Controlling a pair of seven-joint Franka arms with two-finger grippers.
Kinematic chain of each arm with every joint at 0, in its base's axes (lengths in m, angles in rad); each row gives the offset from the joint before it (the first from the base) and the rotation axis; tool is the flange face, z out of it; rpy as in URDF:
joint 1: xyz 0 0 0.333 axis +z
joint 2: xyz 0 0 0 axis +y
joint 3: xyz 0 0 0.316 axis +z
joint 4: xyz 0.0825 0 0 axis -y
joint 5: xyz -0.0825 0 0.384 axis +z
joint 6: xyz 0 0 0 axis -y
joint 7: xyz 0.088 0 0 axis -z
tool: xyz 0 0 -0.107 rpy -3.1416 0 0
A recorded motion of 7 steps. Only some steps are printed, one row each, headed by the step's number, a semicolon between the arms.
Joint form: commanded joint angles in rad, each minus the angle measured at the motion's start. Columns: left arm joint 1, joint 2, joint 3, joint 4, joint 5, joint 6, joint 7; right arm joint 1, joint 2, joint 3, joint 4, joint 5, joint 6, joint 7.
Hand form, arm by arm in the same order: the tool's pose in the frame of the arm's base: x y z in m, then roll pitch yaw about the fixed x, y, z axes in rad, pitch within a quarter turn. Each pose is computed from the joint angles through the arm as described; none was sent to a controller.
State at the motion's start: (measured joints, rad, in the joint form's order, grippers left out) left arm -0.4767 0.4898 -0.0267 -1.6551 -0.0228 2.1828 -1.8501; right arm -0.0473 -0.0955 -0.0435 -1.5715 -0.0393 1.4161 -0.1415
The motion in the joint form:
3: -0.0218 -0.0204 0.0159 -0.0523 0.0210 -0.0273 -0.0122; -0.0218 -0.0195 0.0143 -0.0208 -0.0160 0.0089 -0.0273
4: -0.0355 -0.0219 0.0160 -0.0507 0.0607 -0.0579 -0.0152; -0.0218 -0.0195 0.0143 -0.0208 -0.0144 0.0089 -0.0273
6: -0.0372 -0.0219 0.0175 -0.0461 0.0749 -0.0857 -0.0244; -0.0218 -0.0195 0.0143 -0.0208 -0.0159 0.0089 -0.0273
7: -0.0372 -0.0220 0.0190 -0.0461 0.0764 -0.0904 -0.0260; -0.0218 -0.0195 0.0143 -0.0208 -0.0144 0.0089 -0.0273
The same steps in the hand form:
3: 0.5808 -0.3236 0.3178 -3.1194 0.0000 1.3551; 0.4994 -0.0569 0.6630 3.0993 0.0601 0.0629
4: 0.5747 -0.3285 0.3169 -3.1024 -0.0395 1.3219; 0.4995 -0.0567 0.6630 3.1009 0.0599 0.0631
6: 0.5733 -0.3270 0.3167 -3.0840 -0.0588 1.3227; 0.4994 -0.0568 0.6630 3.0994 0.0601 0.0629
7: 0.5733 -0.3259 0.3164 -3.0803 -0.0621 1.3248; 0.4995 -0.0567 0.6630 3.1009 0.0599 0.0631

